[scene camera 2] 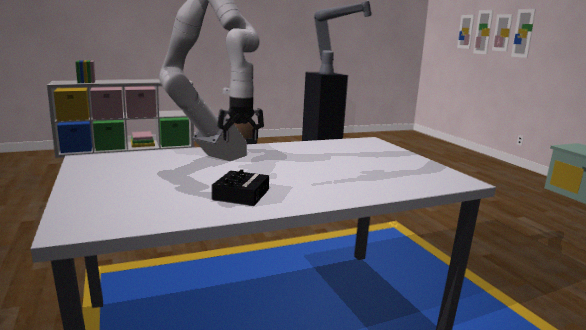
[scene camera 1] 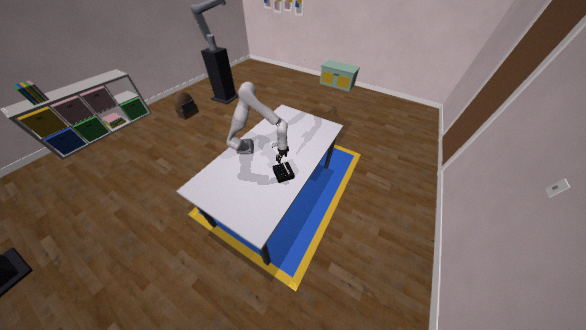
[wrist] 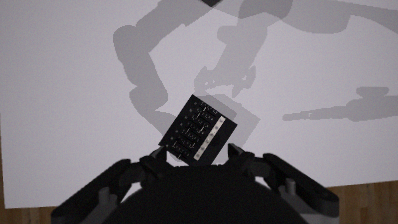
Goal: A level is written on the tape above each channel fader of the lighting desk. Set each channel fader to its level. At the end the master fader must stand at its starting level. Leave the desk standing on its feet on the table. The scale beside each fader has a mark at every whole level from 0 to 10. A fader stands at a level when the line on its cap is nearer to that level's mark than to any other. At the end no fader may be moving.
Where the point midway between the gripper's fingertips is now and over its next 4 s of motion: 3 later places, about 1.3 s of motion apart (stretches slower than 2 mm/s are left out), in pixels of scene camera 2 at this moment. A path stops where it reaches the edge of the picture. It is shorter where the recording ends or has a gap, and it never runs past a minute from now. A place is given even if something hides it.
My gripper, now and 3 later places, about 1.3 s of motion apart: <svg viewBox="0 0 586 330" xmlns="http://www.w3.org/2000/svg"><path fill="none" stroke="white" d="M240 141L219 150L210 156L229 146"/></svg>
